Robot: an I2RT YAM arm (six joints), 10 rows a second.
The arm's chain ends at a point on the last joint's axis. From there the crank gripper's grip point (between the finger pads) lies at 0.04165 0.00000 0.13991 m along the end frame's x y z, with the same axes.
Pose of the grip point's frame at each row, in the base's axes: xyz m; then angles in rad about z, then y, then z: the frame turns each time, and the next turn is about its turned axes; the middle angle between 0 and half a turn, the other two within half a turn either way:
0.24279 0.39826 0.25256 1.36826 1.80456 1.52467
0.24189 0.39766 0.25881 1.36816 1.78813 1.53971
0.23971 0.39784 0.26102 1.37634 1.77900 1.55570
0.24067 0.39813 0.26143 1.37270 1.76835 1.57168
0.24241 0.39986 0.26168 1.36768 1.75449 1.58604
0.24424 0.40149 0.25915 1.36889 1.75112 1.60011
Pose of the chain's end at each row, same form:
0.25626 0.25700 0.28684 1.36826 1.80456 1.52467
0.25523 0.25573 0.29024 1.36816 1.78813 1.53971
0.25414 0.25561 0.29055 1.37634 1.77900 1.55570
0.25450 0.25542 0.28885 1.37270 1.76835 1.57168
0.25543 0.25662 0.28661 1.36768 1.75449 1.58604
0.25738 0.25808 0.28304 1.36889 1.75112 1.60011

